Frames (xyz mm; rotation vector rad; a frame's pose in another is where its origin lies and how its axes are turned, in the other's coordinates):
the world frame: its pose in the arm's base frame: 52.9 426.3 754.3 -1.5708 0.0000 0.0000
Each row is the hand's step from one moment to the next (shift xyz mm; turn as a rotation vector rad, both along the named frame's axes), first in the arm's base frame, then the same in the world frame.
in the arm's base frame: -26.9 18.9 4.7 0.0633 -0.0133 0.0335
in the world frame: -26.9 -4.7 18.9 0.0633 -0.0335 -0.0133
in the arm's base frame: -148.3 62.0 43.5 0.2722 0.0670 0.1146
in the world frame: -148.3 -43.5 62.0 0.2722 -0.1146 0.0670
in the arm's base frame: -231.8 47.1 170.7 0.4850 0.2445 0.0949
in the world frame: -231.8 -170.7 47.1 0.4850 -0.0949 0.2445
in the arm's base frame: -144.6 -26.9 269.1 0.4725 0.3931 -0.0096
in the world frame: -144.6 -269.1 -26.9 0.4725 0.0096 0.3931
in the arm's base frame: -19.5 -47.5 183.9 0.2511 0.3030 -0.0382
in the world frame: -19.5 -183.9 -47.5 0.2511 0.0382 0.3030
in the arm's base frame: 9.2 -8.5 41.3 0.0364 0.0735 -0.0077
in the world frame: 9.2 -41.3 -8.5 0.0364 0.0077 0.0735
